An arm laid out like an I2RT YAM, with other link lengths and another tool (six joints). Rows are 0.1 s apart.
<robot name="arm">
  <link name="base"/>
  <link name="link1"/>
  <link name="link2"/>
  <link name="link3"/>
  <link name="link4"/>
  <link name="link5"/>
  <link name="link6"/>
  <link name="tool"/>
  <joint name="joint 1" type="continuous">
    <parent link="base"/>
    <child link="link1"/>
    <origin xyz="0 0 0.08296" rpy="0 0 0"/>
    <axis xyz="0 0 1"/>
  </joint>
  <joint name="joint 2" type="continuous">
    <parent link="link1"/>
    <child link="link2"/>
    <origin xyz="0.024 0.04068 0.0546" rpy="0 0 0"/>
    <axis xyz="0 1 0"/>
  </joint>
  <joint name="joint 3" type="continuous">
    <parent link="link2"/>
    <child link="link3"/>
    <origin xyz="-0.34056 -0.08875 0" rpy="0 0 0"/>
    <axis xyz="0 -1 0"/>
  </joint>
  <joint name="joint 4" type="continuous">
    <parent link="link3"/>
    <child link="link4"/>
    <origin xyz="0.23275 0.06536 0.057" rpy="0 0 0"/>
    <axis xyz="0 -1 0"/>
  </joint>
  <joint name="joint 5" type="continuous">
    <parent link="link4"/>
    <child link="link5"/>
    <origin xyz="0.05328 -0.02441 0.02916" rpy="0 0 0"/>
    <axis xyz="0 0 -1"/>
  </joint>
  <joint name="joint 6" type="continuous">
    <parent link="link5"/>
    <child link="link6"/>
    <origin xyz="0.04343 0 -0.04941" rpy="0 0 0"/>
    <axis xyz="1 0 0"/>
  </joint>
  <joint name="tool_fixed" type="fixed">
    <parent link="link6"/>
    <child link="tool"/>
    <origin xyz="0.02 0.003 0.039" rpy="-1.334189 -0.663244 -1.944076"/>
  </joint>
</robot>
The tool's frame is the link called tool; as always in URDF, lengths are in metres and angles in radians. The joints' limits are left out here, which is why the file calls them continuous.
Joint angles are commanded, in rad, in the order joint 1, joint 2, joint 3, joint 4, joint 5, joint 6. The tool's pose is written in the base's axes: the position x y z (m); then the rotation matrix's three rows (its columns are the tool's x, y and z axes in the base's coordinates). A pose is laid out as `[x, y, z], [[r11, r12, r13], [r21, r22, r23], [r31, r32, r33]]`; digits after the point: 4 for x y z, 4 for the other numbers.
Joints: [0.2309 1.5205 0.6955 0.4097 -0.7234 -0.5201]
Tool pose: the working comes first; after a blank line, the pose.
Where each joint sits with the arm in this pose, in the base's axes (m; each line is computed from the numbers above, not from the rounded line before):
joint 1: 0.0000 0.0000 0.0830
joint 2: 0.0141 0.0451 0.1376
joint 3: 0.0177 -0.0452 0.4777
joint 4: 0.1972 0.0641 0.3454
joint 5: 0.2617 0.0542 0.3506
joint 6: 0.2647 0.0845 0.2922
the tool: 0.2710 0.1165 0.3217

[0.2710, 0.1165, 0.3217], [[0.4565, 0.5787, 0.6758], [-0.3428, -0.5866, 0.7338], [0.8211, -0.5666, -0.0694]]
